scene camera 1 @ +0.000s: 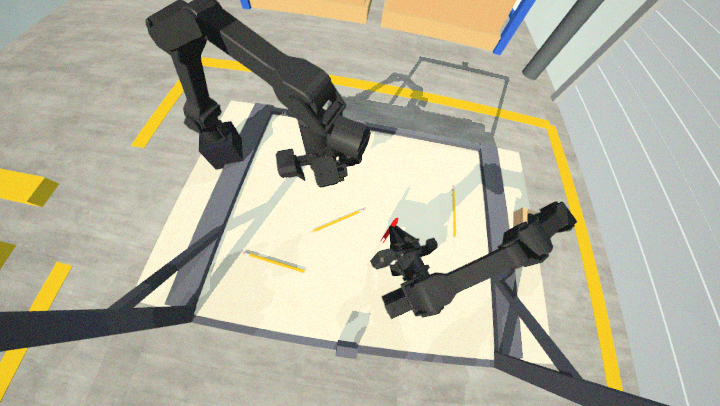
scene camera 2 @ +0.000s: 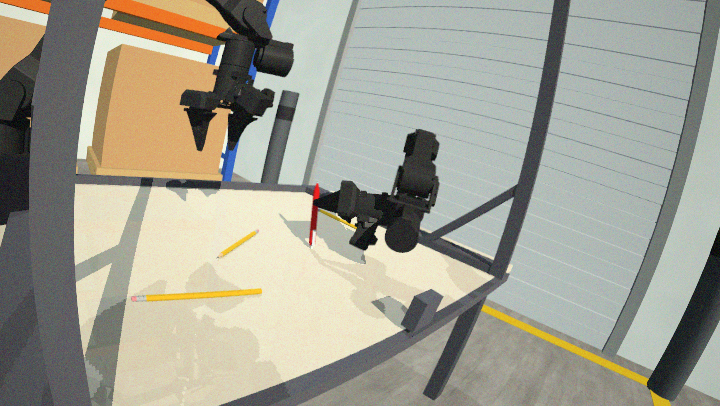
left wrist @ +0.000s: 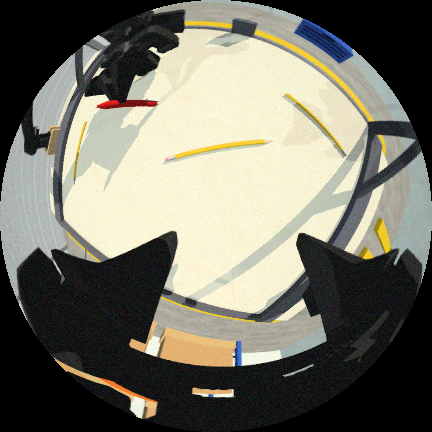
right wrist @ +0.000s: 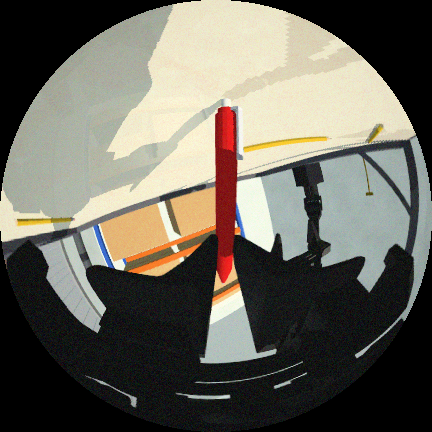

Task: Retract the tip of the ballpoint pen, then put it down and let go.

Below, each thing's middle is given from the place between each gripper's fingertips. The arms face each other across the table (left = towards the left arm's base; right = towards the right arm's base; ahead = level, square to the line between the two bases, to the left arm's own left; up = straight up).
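Labels:
Red ballpoint pen (right wrist: 228, 125): 7 cm behind my left hand, 21 cm to the right of it, 10 cm below it. Small grey block (scene camera 2: 424, 305): 39 cm behind my left hand, 17 cm to the right of it, 13 cm below it.
My right hand: 20 mm above the red ballpoint pen, 10 mm past it. Small grey block: 330 mm behind my right hand, 50 mm to the left of it, 60 mm below it.

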